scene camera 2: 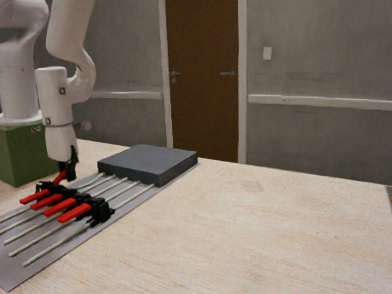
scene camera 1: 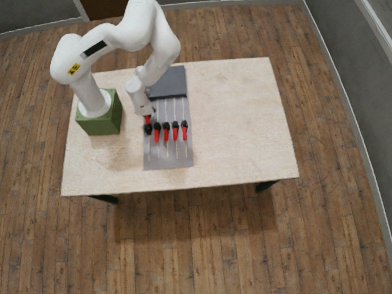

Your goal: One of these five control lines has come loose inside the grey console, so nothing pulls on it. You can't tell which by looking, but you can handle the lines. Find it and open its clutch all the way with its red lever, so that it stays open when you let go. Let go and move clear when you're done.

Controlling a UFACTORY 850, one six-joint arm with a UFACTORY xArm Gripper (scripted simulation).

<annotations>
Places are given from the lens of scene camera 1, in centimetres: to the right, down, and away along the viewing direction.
grey baseplate (scene camera 1: 162, 162): -20, 9, 129
</annotations>
